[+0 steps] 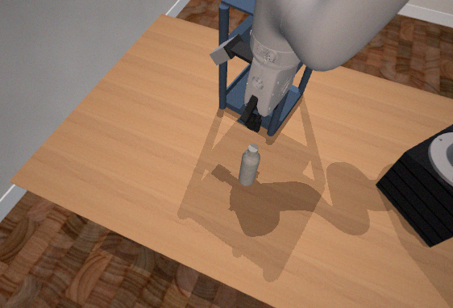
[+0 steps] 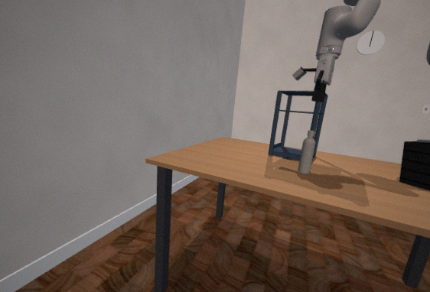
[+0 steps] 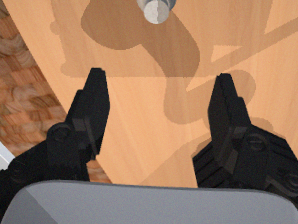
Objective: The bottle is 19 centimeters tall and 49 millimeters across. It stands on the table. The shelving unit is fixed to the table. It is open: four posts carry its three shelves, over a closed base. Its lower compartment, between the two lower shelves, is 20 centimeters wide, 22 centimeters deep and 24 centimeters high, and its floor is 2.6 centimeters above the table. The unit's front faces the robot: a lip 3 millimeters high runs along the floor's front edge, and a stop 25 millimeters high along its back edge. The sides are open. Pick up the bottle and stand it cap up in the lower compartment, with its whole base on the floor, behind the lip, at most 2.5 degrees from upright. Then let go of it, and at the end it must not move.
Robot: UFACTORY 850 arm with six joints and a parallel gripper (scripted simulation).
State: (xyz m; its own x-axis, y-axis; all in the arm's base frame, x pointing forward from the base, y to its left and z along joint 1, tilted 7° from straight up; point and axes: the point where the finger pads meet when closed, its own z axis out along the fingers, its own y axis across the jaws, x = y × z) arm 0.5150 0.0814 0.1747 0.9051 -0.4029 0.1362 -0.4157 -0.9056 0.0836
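Right now the bottle is 20 cm below my hand. Round my hand: shelving unit (1 cm behind, 33 cm to the right, 14 cm below).
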